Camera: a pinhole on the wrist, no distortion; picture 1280 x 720 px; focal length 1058.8 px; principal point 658.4 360.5 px. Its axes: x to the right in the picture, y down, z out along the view. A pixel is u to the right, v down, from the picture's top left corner.
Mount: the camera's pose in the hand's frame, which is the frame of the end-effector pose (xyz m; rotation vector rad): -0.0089 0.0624 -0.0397 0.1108 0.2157 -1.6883
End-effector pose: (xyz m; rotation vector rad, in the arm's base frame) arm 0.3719 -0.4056 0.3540 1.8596 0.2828 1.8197
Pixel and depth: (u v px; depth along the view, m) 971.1 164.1 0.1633
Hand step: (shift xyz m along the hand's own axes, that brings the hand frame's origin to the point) -0.0366 -0.0146 0.1126
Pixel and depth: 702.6 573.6 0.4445
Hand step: 0.1006 -0.0578 0.3840
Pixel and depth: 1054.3 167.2 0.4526
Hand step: -0.0890 -0.1858 0.3754
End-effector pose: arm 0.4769 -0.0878 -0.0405 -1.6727 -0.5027 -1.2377
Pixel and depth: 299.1 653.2 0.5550
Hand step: 0.1965 0.1130 0.5280
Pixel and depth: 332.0 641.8 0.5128
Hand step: 0.1734 0.0943 0.4821
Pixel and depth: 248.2 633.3 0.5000
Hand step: 0.1700 0.1324 0.4772
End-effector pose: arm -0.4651 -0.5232 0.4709 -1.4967 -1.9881 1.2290
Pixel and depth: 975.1 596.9 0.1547
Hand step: 0.0274 -0.0185 0.0996
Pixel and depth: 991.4 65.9 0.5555
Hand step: -0.1555 -0.2040 0.4804
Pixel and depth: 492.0 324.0 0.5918
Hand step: 0.0139 0.0330 0.5586
